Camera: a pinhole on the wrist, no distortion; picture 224 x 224 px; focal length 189.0 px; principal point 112.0 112.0 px. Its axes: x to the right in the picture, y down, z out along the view. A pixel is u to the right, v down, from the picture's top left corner.
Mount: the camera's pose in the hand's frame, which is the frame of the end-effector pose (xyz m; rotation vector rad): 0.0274 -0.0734 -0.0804 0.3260 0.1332 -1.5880
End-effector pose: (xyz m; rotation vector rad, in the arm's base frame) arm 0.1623 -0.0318 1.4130 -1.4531 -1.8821 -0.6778
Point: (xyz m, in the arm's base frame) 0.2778 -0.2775 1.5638
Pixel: behind the camera
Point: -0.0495 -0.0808 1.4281
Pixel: outside the picture
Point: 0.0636 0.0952 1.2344
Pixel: 51 92
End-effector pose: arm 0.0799 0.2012 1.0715 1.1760 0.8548 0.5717
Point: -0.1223 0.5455 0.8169
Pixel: behind the camera
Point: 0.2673 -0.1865 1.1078
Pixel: 61 40
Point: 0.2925 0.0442 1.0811
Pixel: 29 116
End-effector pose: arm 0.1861 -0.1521 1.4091 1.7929 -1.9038 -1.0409
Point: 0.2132 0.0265 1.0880
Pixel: 150 74
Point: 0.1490 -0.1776 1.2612
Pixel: 53 175
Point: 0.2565 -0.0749 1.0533
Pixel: 184 122
